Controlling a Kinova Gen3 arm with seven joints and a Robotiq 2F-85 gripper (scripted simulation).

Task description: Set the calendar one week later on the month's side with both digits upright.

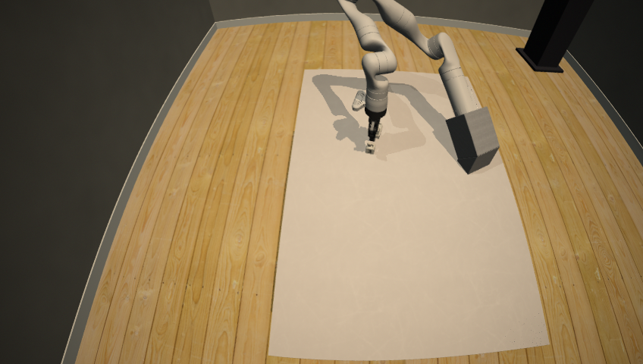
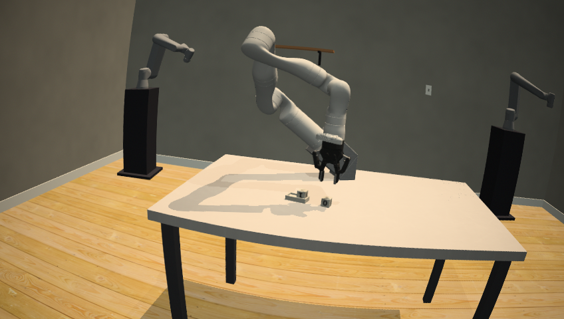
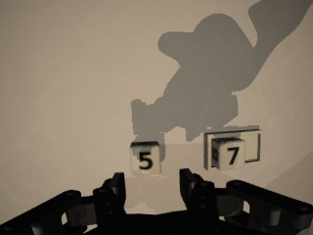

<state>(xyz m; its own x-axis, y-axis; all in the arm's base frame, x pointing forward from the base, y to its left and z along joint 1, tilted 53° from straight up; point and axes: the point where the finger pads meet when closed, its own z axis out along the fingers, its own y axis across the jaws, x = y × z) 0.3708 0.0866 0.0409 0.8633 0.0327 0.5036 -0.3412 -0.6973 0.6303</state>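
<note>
My hand is 90 mm to the left of the white digit cube, 80 mm above it and 30 mm past it. Also, from my hand: white calendar tray 100 mm to the right, 90 mm below, 40 mm behind.
</note>
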